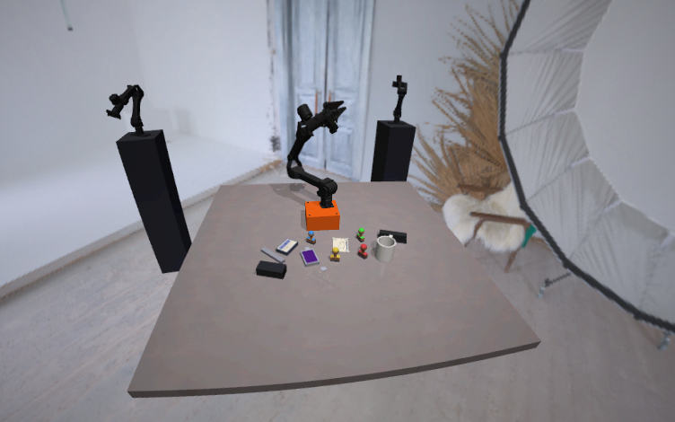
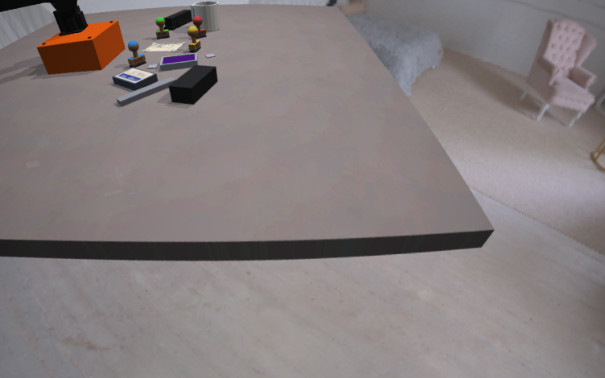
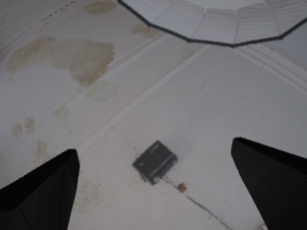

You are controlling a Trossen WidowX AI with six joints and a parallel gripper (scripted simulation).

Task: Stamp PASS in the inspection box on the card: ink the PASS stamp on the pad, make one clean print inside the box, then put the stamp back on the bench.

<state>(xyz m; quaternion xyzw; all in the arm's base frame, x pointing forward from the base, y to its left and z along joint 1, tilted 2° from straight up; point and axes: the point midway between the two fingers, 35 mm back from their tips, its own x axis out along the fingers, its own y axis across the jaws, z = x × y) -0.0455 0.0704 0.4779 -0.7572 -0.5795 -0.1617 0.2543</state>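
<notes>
My gripper tip is 560 mm above the green-knobbed stamp, 280 mm short of it and 20 mm to the right of it. From my gripper tip the other things lie so: blue-knobbed stamp 560 mm below, 240 mm ahead, 210 mm to the right; then white card 580 mm below, 290 mm ahead, 90 mm to the right; then red-knobbed stamp 560 mm below, 400 mm ahead, 20 mm to the right.
</notes>
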